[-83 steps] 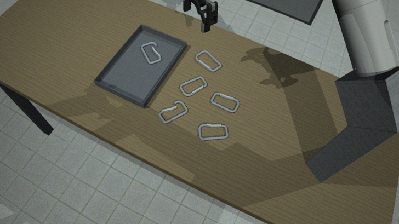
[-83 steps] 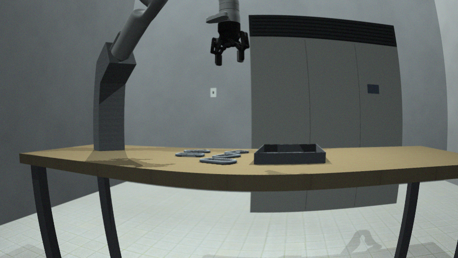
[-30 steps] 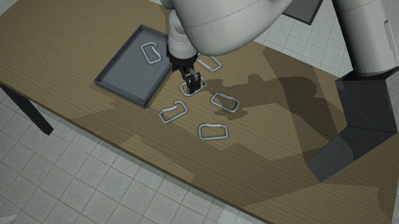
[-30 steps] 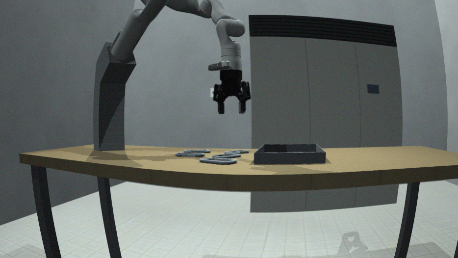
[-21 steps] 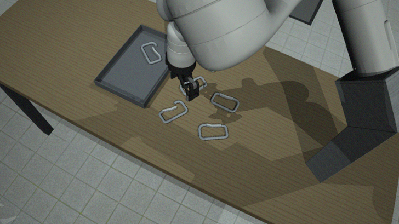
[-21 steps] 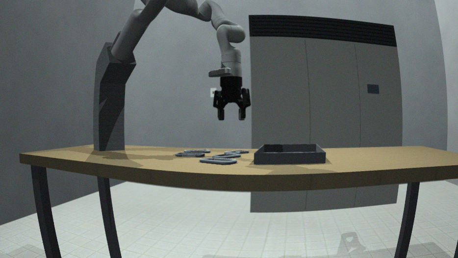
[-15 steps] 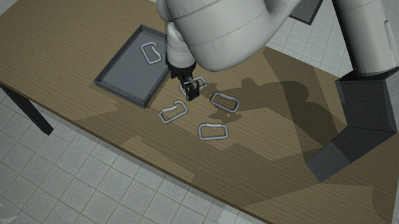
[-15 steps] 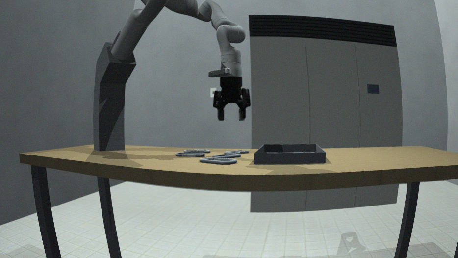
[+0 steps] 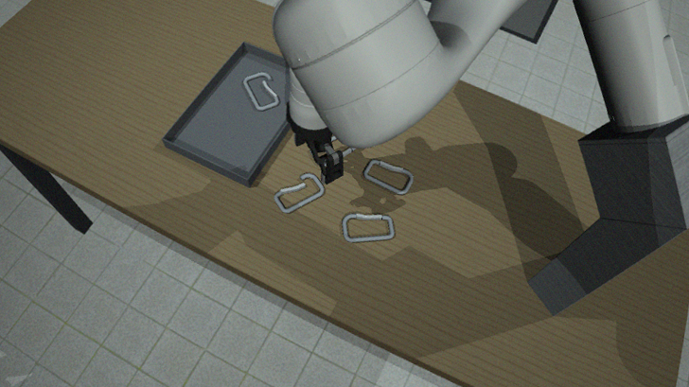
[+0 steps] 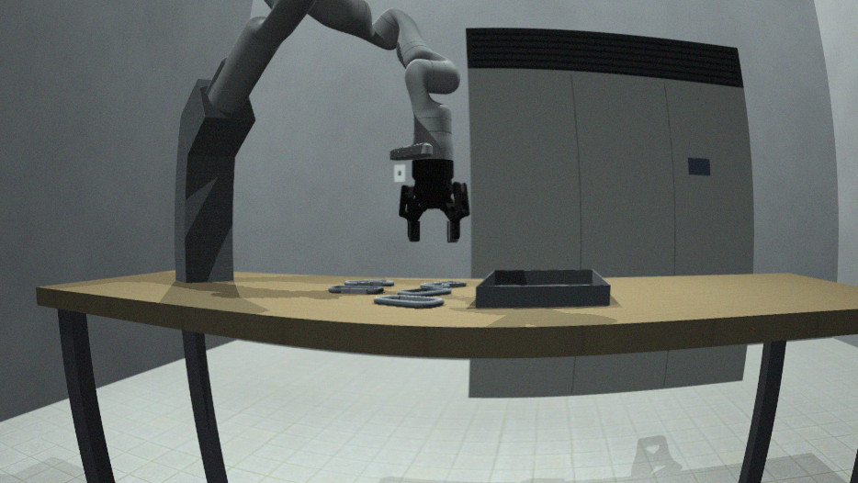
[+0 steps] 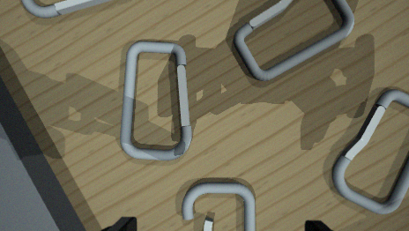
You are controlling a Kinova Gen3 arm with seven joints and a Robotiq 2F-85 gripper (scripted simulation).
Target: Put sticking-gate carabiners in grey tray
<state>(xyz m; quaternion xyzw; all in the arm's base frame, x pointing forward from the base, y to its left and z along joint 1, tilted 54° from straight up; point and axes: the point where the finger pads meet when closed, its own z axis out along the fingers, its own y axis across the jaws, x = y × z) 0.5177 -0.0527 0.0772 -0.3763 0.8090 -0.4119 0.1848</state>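
The grey tray is 15 cm ahead of my hand, 16 cm to the right of it and 8 cm below it.
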